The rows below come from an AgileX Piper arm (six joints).
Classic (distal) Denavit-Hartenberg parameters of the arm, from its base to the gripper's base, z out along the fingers. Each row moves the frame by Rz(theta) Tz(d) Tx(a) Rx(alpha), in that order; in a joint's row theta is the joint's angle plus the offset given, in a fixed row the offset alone. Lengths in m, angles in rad.
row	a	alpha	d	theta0
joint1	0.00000	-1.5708	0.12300	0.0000
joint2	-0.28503	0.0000	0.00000	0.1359
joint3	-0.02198	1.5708	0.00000	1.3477
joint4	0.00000	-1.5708	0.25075	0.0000
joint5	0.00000	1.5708	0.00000	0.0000
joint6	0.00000	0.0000	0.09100	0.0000
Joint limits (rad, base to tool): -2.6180..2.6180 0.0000..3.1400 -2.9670..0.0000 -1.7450..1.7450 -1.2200..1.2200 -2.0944..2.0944
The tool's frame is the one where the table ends.
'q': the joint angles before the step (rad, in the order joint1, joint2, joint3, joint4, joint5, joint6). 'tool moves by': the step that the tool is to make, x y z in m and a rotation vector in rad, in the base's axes. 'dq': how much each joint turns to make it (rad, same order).
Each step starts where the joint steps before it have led.
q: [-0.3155, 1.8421, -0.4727, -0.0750, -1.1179, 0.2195]
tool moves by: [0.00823, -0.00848, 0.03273, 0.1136, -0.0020, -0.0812]
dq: [0.0000, -0.1272, -0.0736, 0.0661, 0.2308, 0.0942]
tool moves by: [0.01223, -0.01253, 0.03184, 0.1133, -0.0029, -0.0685]
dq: [-0.0176, -0.0761, -0.1136, 0.0417, 0.2237, 0.0851]
